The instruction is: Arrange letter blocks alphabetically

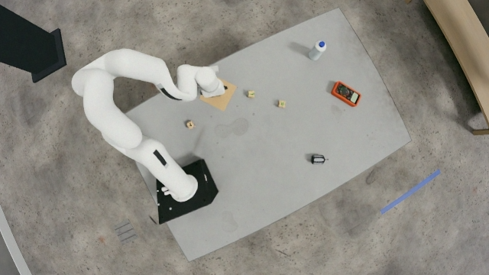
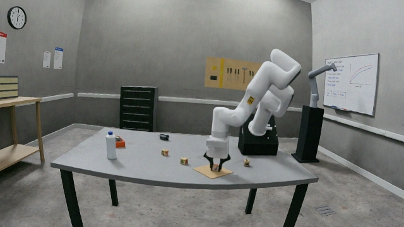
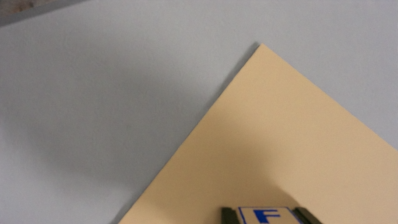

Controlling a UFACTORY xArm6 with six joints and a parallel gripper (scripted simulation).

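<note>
The tan mat lies 2 cm below my hand and 1 cm ahead of it. Round my hand: white bottle (55 cm ahead, 4 cm above, 2 cm to the left); orange multimeter (62 cm ahead, 24 cm to the right, 1 cm below); small black object (49 cm to the right, 36 cm ahead, 1 cm below).
</note>
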